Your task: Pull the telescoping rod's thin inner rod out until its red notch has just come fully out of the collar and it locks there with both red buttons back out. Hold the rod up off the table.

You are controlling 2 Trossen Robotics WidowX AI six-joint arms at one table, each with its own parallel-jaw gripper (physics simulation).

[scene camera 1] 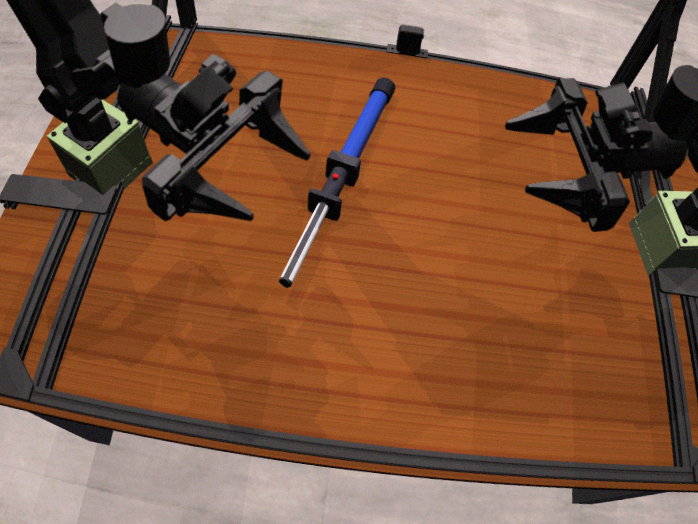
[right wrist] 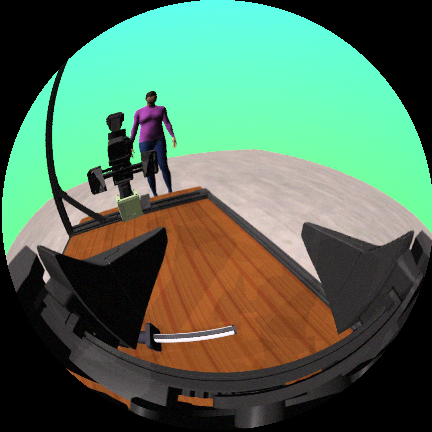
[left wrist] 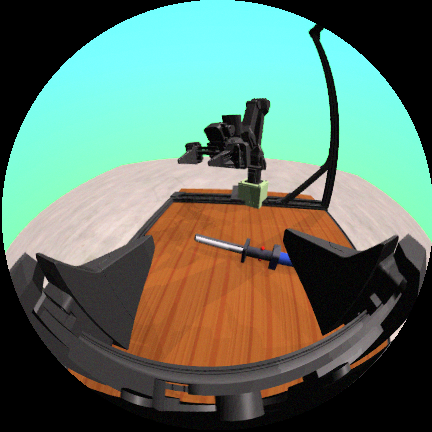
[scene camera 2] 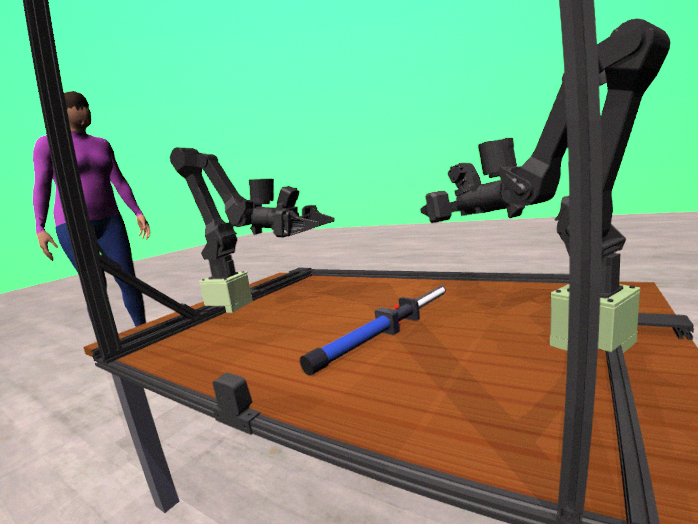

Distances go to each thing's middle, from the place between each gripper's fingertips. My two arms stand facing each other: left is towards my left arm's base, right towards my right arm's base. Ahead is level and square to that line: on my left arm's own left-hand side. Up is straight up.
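With the telescoping rod (scene camera 1: 342, 168) as the reference, my left gripper is 20 cm above it, 19 cm to the left of it and 11 cm past it. The thin silver inner rod (scene camera 1: 314, 224) is 20 cm to the right of my left hand, 20 cm below it and 10 cm behind it.
With the thin silver inner rod as the reference instead, my right hand is 21 cm above it, 19 cm past it and 5 cm to the right of it. The telescoping rod is 5 cm to the left of my right hand, 20 cm behind it and 21 cm below it.
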